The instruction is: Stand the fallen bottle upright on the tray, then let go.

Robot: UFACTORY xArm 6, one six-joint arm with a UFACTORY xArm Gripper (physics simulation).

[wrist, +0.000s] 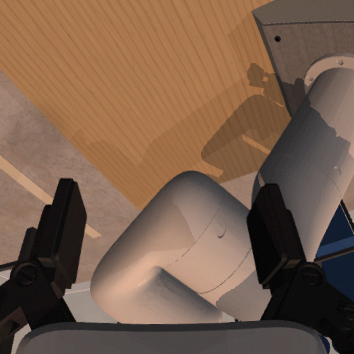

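Pixels of known places: gripper, between the fingertips: [168, 198]; arm's base, origin of its link: [348, 91].
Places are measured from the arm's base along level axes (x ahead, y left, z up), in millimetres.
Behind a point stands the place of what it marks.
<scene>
My gripper [168, 198] {x 180, y 174, z 214 mm} is open, its two black fingers wide apart at the left and right of the lower part of the wrist view, with no object between them. Beyond the fingers the arm's own pale links show. The bottle and the tray do not show in this view, so where the gripper is relative to them cannot be told.
The wooden table top [125, 75] {x 114, y 295, z -146 mm} fills the upper left and middle, with the arm's shadow on it. The grey robot base mount [310, 42] {x 76, y 26, z -29 mm} is at the upper right. Grey floor [30, 130] lies beyond the table edge at left. A blue object [337, 250] shows partly at right.
</scene>
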